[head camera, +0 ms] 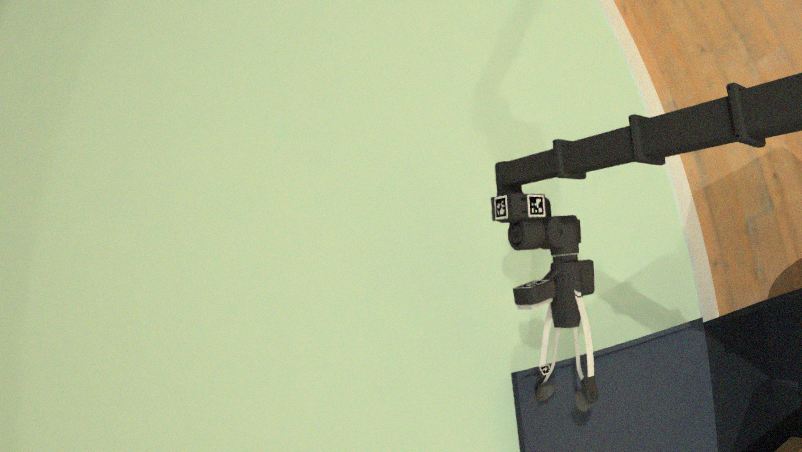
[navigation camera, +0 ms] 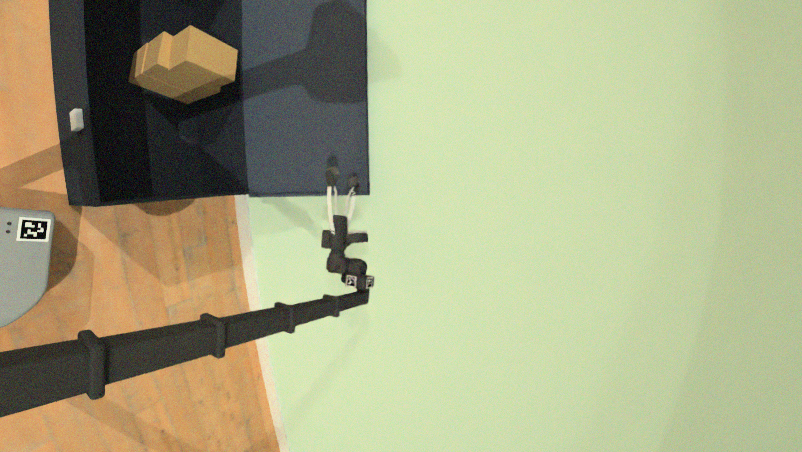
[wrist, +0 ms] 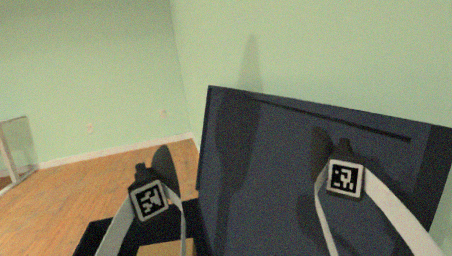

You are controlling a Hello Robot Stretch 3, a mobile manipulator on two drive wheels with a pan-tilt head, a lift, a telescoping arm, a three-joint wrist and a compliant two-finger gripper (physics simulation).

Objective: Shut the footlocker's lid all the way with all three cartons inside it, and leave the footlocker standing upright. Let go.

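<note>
The dark blue footlocker (head camera: pixel 752 350) (navigation camera: pixel 75 168) (wrist: pixel 95 234) stands upright and open. Its lid (head camera: pixel 645 387) (navigation camera: pixel 286 145) (wrist: pixel 280 155) is raised on the wall side. Tan cartons (navigation camera: pixel 207 56) (wrist: pixel 162 249) lie against each other inside the box; their overlap hides whether all three are there. My gripper (head camera: pixel 564 392) (navigation camera: pixel 342 177) (wrist: pixel 241 155) is open and empty. Its fingertips overlap the near end of the raised lid, by the outer edge, in the head and navigation views. In the wrist view one finger is in front of the lid's inner face. I cannot tell whether it touches.
A pale green wall (head camera: pixel 252 224) (navigation camera: pixel 533 224) (wrist: pixel 90 70) rises behind the lid. My arm (head camera: pixel 690 129) (navigation camera: pixel 157 348) reaches across the wooden floor (head camera: pixel 730 224) (navigation camera: pixel 196 280) (wrist: pixel 60 200). My grey base (navigation camera: pixel 22 269) is beside the footlocker's front corner. A white-legged stand (wrist: pixel 9 157) shows far left.
</note>
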